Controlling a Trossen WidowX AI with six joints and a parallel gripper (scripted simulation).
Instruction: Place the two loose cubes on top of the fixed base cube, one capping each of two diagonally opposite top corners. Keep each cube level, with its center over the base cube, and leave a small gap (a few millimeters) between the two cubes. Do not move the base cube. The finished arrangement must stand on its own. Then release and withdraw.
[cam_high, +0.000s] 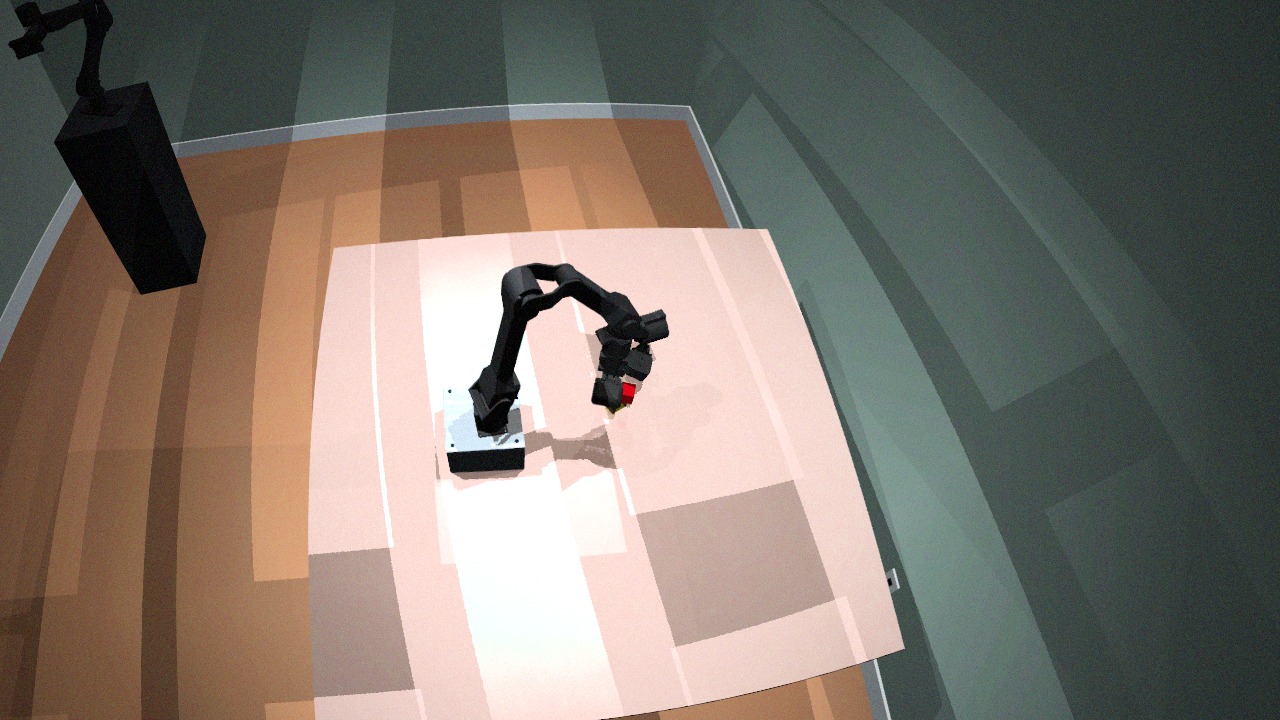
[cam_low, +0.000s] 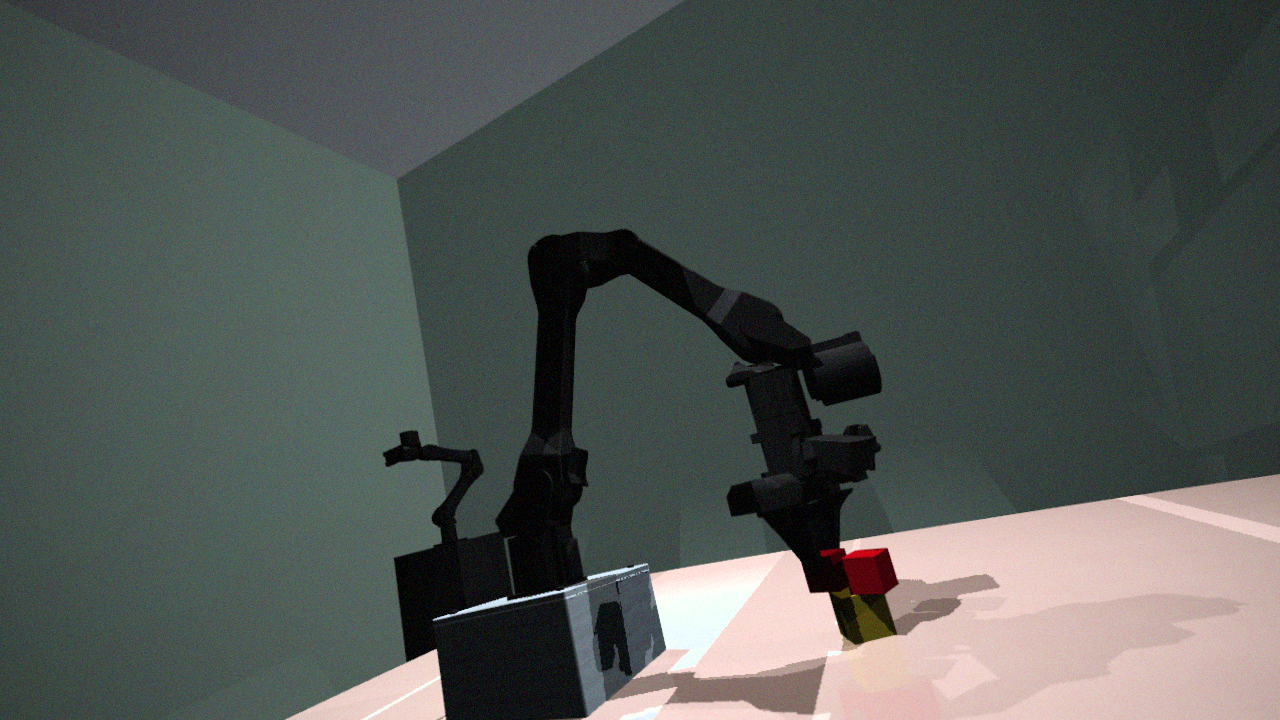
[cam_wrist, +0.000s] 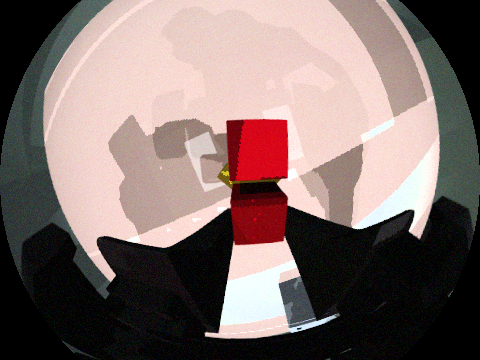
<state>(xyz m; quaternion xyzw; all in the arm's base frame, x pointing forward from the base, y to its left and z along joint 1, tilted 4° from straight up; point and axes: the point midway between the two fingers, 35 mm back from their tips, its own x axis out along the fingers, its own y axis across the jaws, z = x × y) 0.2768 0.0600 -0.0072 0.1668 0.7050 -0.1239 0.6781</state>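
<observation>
Right now my gripper tip is 4 cm short of the red cube and 2 cm to the left of it. Also, from my gripper tip: yellow cube: 4 cm below, 2 cm ahead, 1 cm to the right.
</observation>
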